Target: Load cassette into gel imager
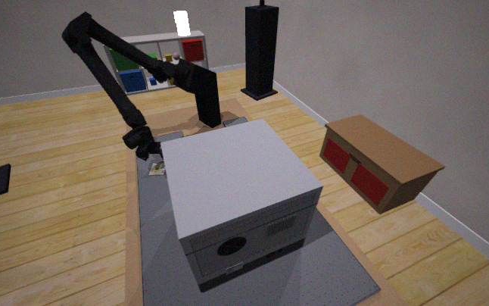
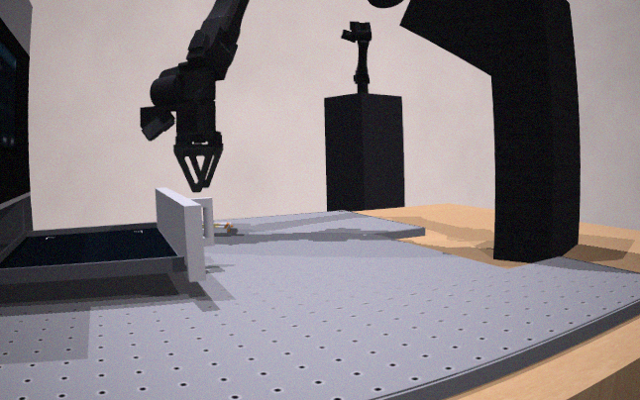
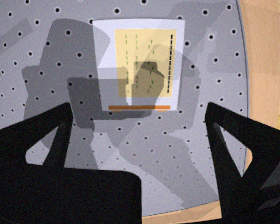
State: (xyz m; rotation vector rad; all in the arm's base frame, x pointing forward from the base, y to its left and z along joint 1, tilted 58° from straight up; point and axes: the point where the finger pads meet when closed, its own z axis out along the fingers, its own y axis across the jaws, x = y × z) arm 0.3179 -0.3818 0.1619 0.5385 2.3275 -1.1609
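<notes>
The finished cassette lies 1 cm behind my hand and 7 cm below it. From my hand the other things lie so: drawer 26 cm ahead, 23 cm to the left, 3 cm below.
</notes>
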